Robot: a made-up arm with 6 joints.
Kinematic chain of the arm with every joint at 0, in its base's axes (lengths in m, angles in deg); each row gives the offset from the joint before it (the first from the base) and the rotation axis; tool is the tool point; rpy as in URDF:
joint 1: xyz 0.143 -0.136 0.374 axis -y
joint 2: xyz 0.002 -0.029 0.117 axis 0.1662 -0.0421 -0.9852
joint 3: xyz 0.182 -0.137 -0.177 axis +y
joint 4: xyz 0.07 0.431 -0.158 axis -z
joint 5: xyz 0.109 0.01 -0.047 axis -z
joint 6: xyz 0 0.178 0.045 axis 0.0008 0.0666 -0.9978
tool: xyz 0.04 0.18 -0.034 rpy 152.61 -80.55 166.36
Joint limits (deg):
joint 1: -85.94..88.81
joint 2: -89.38..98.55
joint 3: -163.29..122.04
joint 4: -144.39..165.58
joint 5: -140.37..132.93
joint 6: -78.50..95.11
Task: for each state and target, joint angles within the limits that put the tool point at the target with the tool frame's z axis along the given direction. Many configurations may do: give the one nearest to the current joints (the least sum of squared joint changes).
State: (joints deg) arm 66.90 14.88 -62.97 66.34 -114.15 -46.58
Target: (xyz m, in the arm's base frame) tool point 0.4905 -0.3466 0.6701 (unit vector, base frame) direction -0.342 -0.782 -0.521
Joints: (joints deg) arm 61.95 49.31 -105.52 60.65 -130.34 -70.40
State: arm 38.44 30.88 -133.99 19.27 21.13 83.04
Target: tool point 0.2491 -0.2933 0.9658 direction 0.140 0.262 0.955
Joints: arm 27.46 69.69 -108.62 29.77 5.63 54.40
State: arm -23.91 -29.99 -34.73 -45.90 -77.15 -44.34
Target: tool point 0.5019 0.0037 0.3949 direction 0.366 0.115 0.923
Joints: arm -6.96 -16.89 -87.21 -63.28 -99.85 -58.07
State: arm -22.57 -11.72 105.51 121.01 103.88 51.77
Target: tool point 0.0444 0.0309 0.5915 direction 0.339 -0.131 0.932
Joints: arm -18.59 -37.23 90.48 121.50 120.31 65.27
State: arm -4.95 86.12 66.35 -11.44 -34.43 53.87
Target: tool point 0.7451 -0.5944 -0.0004 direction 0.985 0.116 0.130
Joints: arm -5.79 98.55 26.51 8.41 3.64 23.61
